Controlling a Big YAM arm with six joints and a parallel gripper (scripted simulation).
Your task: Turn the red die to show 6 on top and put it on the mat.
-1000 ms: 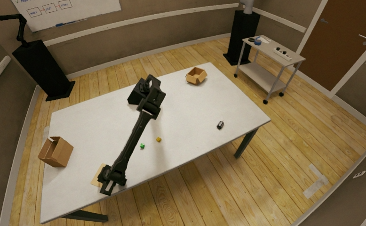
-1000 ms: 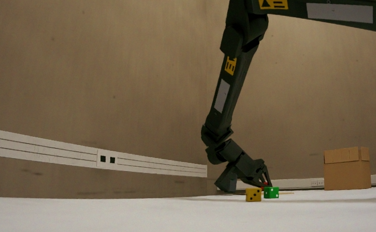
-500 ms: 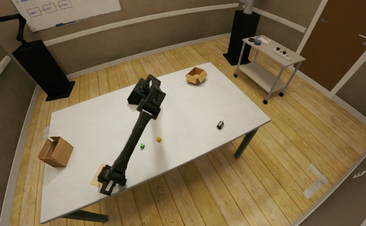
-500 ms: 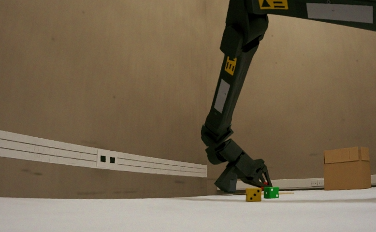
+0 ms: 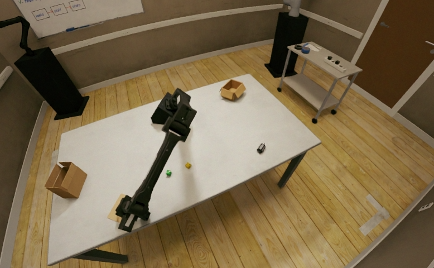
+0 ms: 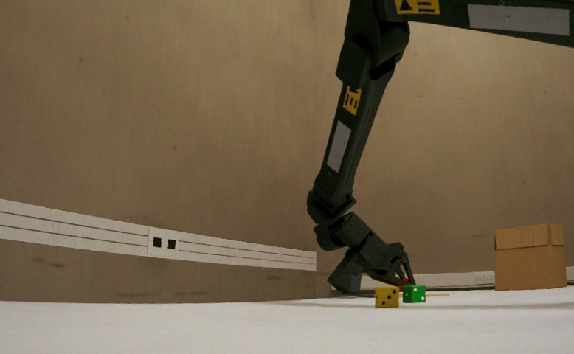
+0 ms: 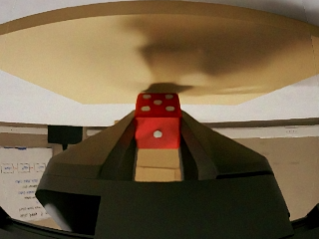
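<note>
My hand is right at the red die. Round my hand: tan mat 1 cm ahead, 1 cm to the left, 2 cm below; green die 16 cm behind, 26 cm to the left, 1 cm below; cardboard box 18 cm behind, 32 cm to the right, 4 cm above.
</note>
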